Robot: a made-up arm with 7 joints.
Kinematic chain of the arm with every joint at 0, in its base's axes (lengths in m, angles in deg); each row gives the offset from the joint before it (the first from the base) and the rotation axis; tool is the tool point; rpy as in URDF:
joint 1: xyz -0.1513 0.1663 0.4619 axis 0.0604 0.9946 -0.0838
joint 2: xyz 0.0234 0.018 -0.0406 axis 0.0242 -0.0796 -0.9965
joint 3: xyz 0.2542 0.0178 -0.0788 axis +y
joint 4: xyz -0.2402 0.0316 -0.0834 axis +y
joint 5: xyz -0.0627 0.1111 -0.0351 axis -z
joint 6: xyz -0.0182 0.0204 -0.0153 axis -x
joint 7: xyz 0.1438 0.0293 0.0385 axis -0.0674 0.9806 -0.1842
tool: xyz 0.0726 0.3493 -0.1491 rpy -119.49 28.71 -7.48
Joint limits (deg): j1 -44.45..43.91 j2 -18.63..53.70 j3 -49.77..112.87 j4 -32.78..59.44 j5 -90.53..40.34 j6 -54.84..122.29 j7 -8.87..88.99
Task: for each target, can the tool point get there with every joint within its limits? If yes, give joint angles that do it. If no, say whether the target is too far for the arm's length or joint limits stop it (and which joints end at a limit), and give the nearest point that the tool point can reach.
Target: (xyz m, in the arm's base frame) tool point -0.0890 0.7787 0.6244
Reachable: yes | joints 26.11 20.11 43.03 13.04 -56.25 -4.79 3.97
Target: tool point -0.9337 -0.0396 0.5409
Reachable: no: joint limits stop it (at a limit: joint 1, joint 2, joint 4, joint 5, joint 7) | nearest point -0.6634 0.0965 0.4426 | short by 0.318 m
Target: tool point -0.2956 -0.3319 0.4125
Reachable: no: joint limits stop it (at a limit: joint 1, joint 2, joint 6) | nearest point -0.3201 -0.0951 0.3628 | short by 0.243 m
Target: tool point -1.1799 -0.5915 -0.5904
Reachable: no: too far | nearest point -0.5287 -0.0998 -0.1873 | short by 0.910 m
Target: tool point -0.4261 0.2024 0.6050
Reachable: yes | joints 15.69 13.18 51.10 40.77 8.00 105.85 73.13
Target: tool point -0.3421 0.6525 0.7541
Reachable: yes | joints -30.07 15.53 90.02 -5.66 -47.91 13.08 61.62
